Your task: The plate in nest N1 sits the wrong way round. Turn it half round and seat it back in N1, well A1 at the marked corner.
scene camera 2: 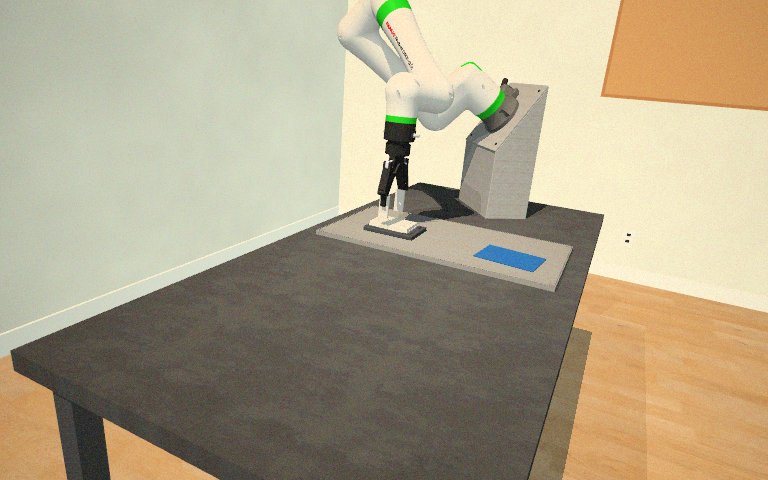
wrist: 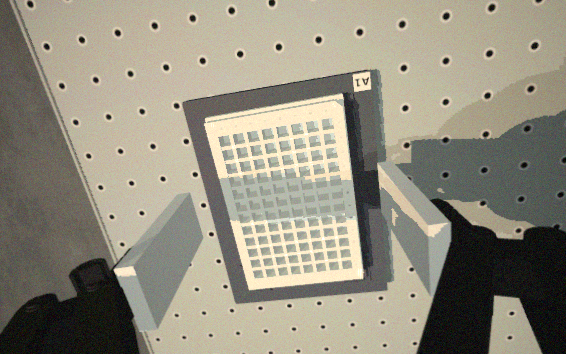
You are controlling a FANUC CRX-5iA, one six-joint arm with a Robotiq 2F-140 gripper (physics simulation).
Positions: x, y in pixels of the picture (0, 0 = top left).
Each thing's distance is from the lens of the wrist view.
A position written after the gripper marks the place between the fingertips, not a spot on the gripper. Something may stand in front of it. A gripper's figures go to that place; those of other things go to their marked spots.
gripper (wrist: 285, 202): 0.19 m
well plate (wrist: 285, 171): 0.21 m
dark nest (wrist: 363, 146): 0.22 m
